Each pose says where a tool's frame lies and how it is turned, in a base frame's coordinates. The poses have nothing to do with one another.
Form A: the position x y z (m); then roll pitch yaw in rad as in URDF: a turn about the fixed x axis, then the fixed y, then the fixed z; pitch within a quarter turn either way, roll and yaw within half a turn.
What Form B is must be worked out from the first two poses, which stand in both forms.
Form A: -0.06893 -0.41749 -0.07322 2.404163 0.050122 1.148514
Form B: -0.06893 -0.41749 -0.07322 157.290 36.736 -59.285
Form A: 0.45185 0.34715 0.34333 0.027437 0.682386 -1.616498
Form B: 0.45185 0.34715 0.34333 39.013 -3.222 -92.035
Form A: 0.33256 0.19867 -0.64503 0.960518 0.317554 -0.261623
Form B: 0.33256 0.19867 -0.64503 56.985 -2.241 -23.310
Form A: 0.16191 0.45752 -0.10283 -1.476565 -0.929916 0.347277
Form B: 0.16191 0.45752 -0.10283 -86.464 -24.189 -51.952
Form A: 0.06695 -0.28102 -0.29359 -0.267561 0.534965 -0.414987
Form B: 0.06695 -0.28102 -0.29359 -3.016 33.816 -18.636
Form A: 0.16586 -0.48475 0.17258 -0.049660 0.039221 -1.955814
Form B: 0.16586 -0.48475 0.17258 3.151 1.793 -112.053
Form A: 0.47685 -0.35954 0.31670 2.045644 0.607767 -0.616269
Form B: 0.47685 -0.35954 0.31670 123.141 -46.644 -12.635
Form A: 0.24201 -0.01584 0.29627 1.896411 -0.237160 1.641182
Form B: 0.24201 -0.01584 0.29627 -155.515 70.022 -101.542
